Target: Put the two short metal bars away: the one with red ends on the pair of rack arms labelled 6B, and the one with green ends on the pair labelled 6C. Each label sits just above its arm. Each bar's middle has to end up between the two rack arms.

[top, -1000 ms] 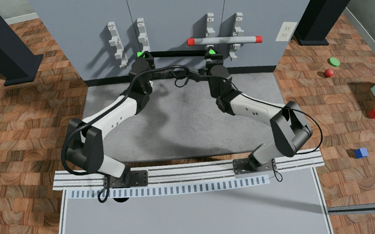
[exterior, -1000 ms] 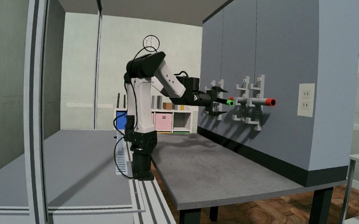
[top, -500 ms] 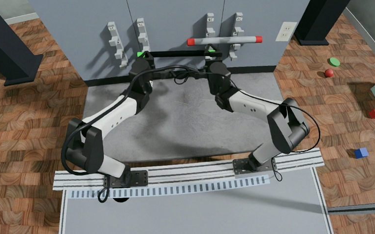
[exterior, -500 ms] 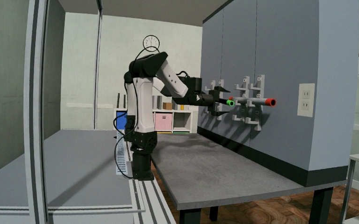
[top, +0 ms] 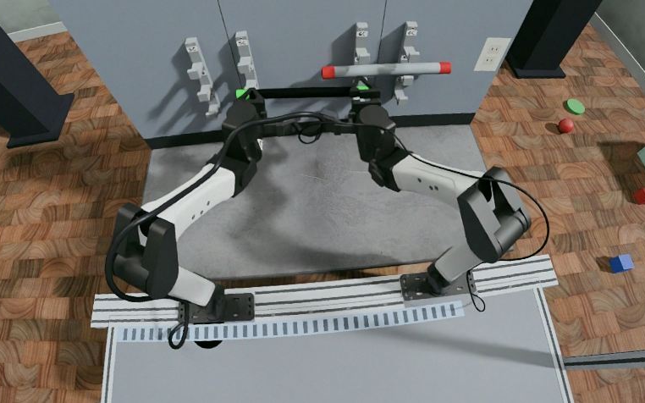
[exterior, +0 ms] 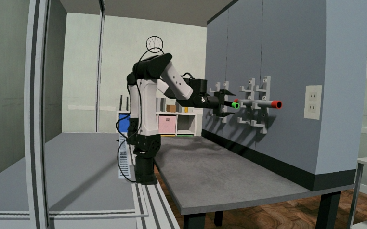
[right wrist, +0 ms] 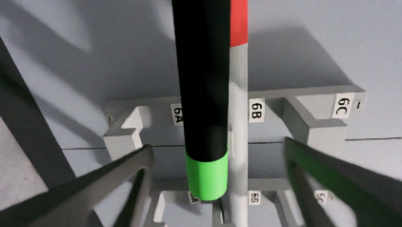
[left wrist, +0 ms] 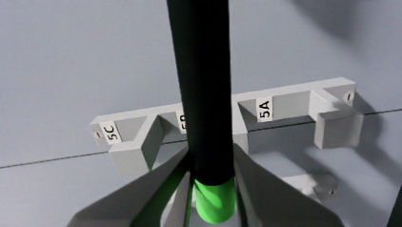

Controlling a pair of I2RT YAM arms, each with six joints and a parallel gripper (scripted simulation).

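Note:
Right now my left hand is 120 mm to the left of the green-ended bar and 10 mm above it. From my left hand the other things lie so: red-ended bar (50 mm ahead, 340 mm to the right); then blue-grey wall (200 mm ahead, 140 mm to the right, 160 mm above); then rack strip (50 mm ahead, 270 mm to the right, 10 mm below).
My right hand is 6 cm short of the rack strip, 1 cm to the left of it and 1 cm below it. The rest, counted from my right hand: red-ended bar 6 cm ahead, 9 cm to the right, 1 cm above; blue-grey wall 21 cm ahead, 11 cm to the left, 18 cm above; green-ended bar 1 cm ahead, 13 cm to the left.

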